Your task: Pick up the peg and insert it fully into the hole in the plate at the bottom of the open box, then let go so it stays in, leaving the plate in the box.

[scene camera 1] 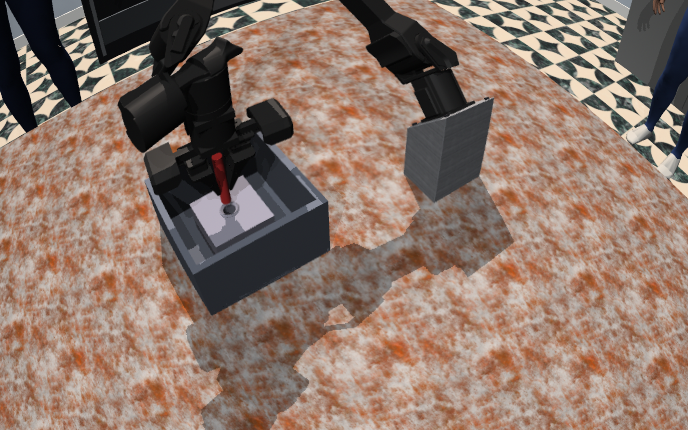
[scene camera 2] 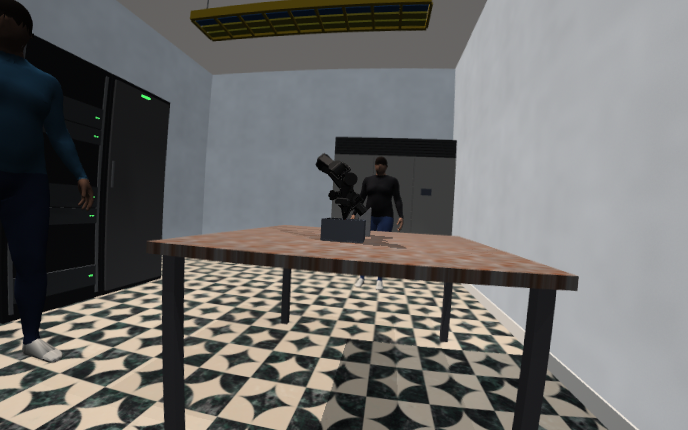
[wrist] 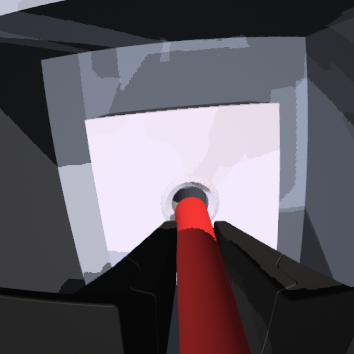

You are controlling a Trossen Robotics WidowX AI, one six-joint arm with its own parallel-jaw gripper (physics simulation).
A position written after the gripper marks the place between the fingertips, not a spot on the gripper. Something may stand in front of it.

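Gripper (scene camera 1: 224,190), also (wrist: 194,231). Dark grey box (scene camera 1: 300,233), (scene camera 2: 332,229), (wrist: 68,68). Pale square plate (scene camera 1: 221,225), also (wrist: 228,152). Scene camera 2 misses the plate, hidden by the box.
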